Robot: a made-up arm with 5 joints.
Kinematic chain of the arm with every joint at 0, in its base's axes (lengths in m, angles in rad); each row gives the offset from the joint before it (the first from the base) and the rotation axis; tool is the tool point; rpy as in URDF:
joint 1: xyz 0 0 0.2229 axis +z
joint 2: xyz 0 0 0 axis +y
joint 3: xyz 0.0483 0 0.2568 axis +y
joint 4: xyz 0.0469 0 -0.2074 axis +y
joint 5: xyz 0.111 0 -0.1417 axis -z
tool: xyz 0 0 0 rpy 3.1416 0 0
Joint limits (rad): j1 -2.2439..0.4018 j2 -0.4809..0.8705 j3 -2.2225..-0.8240 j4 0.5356..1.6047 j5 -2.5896..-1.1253
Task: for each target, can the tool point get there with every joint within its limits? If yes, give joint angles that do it. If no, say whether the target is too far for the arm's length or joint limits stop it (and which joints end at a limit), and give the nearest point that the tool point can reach.
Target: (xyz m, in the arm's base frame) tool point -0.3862 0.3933 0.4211
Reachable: no: joint limits stop it (at a limit: joint 1, joint 2, joint 3, joint 4) | nearest point -0.1251 -0.1569 0.2955 | short by 0.622 m
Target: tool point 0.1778 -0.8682 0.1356
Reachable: no: too far | nearest point 0.1204 -0.5880 0.2293 | short by 0.301 m
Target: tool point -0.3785 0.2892 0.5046
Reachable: no: joint limits stop it (at a limit: joint 1, joint 2, joint 4) | nearest point -0.1448 -0.1817 0.5868 | short by 0.532 m
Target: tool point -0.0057 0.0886 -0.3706
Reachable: no: joint limits stop it (at a limit: joint 1, joint 2, joint 3) | nearest point 0.1745 0.0742 -0.0215 | short by 0.393 m
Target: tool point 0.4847 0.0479 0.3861
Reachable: yes | joints 0.0986 0.3068 -1.7886 1.1335 -2.1310
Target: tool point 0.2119 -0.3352 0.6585
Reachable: yes | joints -1.0071 0.0293 -2.0390 0.8234 -1.4491
